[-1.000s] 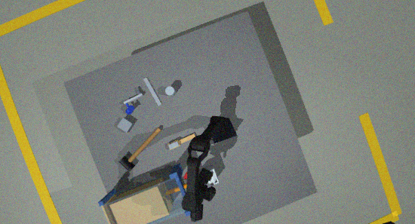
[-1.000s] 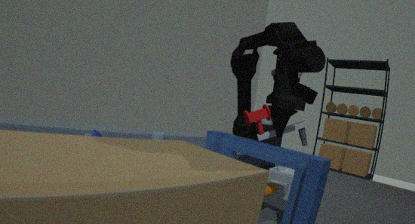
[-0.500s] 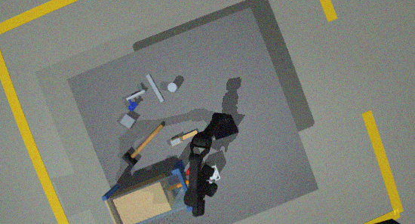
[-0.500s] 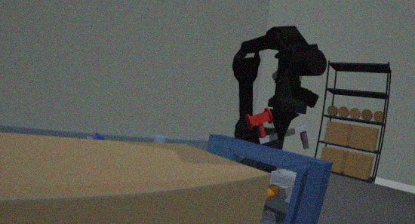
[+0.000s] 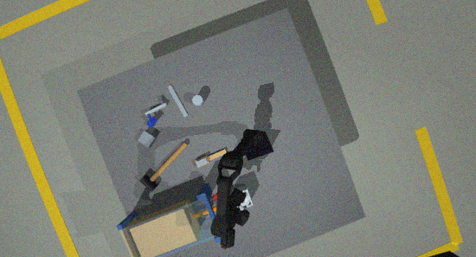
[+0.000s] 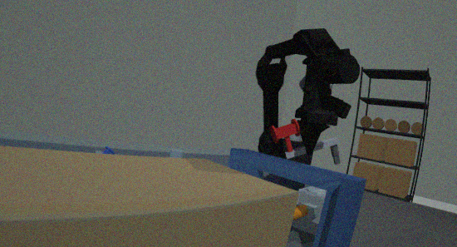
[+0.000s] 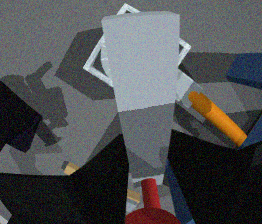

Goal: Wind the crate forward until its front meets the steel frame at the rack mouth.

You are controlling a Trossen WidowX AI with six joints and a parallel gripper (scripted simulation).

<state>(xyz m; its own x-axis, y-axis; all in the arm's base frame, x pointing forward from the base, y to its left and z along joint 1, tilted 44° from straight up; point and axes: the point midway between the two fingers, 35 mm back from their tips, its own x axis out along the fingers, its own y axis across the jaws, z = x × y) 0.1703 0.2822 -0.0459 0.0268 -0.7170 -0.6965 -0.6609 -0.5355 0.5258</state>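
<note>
The winch handle lies 1 cm ahead of my gripper tip and 2 cm above it. Also, from my gripper tip: blue steel frame 12 cm ahead, 6 cm to the left, 6 cm below; red knob 4 cm ahead, 3 cm to the right, 3 cm above; winch 6 cm behind, 3 cm to the left, 14 cm below.
</note>
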